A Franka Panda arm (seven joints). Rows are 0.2 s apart.
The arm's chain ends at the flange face. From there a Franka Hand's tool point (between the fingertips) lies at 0.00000 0.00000 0.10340 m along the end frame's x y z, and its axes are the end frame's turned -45 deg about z.
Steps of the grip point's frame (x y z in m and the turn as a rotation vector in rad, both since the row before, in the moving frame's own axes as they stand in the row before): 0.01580, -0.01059, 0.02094, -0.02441, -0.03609, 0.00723; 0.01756, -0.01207, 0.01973, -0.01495, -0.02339, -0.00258; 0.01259, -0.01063, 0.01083, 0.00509, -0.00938, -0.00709; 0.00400, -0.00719, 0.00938, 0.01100, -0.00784, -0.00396; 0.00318, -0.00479, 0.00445, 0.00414, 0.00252, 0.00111; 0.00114, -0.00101, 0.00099, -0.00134, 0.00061, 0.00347
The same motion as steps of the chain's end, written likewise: 0.00455, -0.02308, 0.02104, -0.04278, -0.00826, 0.00723; 0.00450, -0.02376, 0.01977, -0.02711, -0.00597, -0.00258; 0.00244, -0.01674, 0.01084, -0.00303, -0.01023, -0.00709; -0.00088, -0.00768, 0.00939, 0.00223, -0.01332, -0.00396; -0.00102, -0.00515, 0.00445, 0.00471, -0.00115, 0.00111; -0.00005, -0.00157, 0.00099, -0.00052, 0.00138, 0.00347
